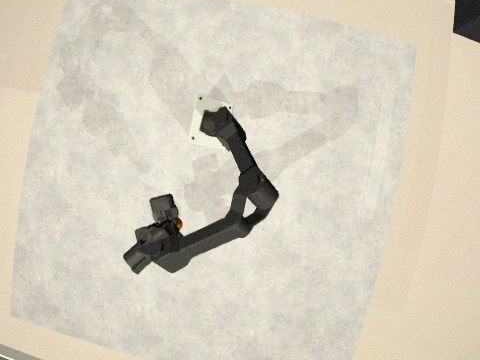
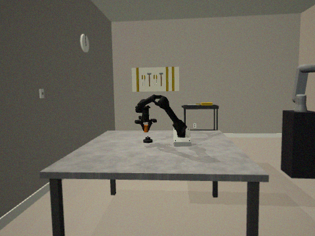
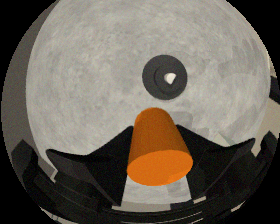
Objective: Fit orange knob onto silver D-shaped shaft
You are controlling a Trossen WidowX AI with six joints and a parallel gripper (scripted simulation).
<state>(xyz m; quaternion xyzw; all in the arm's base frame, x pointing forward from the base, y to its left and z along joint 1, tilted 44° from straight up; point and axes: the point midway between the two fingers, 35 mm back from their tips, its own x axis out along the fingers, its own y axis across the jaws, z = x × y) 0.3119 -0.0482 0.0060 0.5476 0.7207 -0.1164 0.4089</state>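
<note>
My gripper tip is 80 mm above the round dark pedestal and 50 mm to the left of it. Also, from my gripper tip: orange knob: 30 mm above.
</note>
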